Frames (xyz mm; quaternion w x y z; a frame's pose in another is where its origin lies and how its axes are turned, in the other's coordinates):
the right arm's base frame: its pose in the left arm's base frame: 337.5 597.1 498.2 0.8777 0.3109 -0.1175 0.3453
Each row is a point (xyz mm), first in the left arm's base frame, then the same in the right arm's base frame.
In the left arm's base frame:
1: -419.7 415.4 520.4
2: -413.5 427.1 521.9
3: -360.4 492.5 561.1
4: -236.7 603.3 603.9
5: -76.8 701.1 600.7
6: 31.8 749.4 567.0
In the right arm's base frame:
1: -643.2 421.3 124.8
2: -631.8 424.5 118.7
3: -541.5 443.8 108.7
4: -373.6 442.6 73.6
5: -205.5 388.1 11.2
6: -114.2 326.1 -44.5

